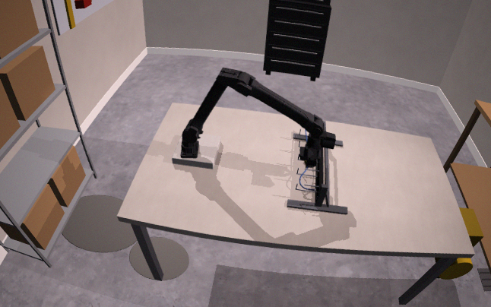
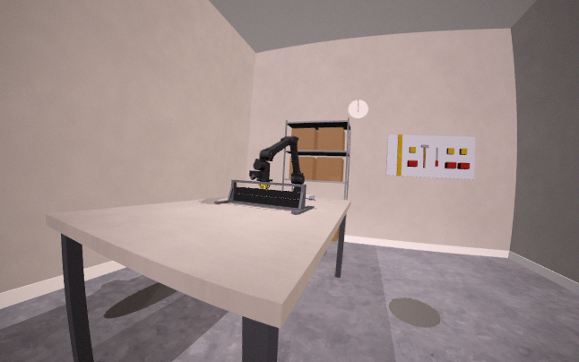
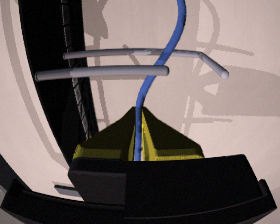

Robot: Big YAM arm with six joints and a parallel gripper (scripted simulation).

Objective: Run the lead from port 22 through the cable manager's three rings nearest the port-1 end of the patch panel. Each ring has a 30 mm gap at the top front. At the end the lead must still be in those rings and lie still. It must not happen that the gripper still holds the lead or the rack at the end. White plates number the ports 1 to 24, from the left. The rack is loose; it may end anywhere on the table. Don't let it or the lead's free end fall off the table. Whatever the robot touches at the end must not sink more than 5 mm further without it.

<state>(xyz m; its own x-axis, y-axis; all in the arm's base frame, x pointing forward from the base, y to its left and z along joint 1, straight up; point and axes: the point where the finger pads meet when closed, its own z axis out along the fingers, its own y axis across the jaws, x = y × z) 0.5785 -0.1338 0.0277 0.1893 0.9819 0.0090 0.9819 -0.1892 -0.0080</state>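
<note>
Now: the dark rack 8 cm ahead of my hand and 3 cm to the left of it.
</note>
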